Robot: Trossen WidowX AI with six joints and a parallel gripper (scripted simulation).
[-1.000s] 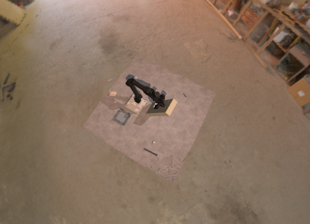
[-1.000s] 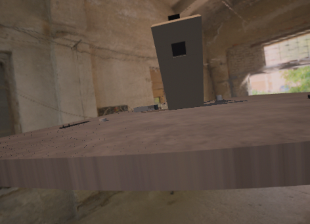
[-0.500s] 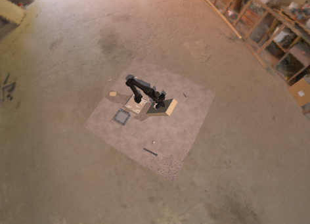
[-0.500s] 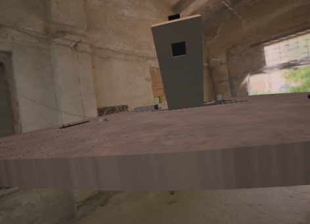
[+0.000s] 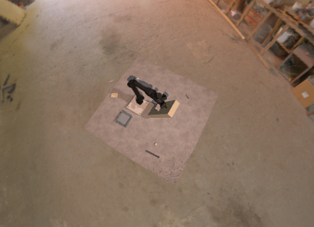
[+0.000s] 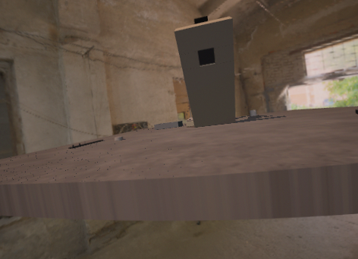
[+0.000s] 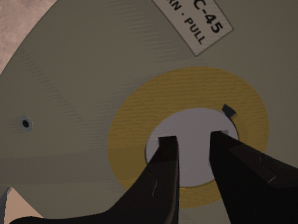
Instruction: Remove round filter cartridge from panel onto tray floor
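My gripper tip is 10 mm short of the grey round filter cartridge and 10 mm above it. Also, from my gripper tip: grey tray: 400 mm behind, 320 mm to the right, 260 mm below; then small beige block: 720 mm behind, 130 mm to the right, 270 mm below.
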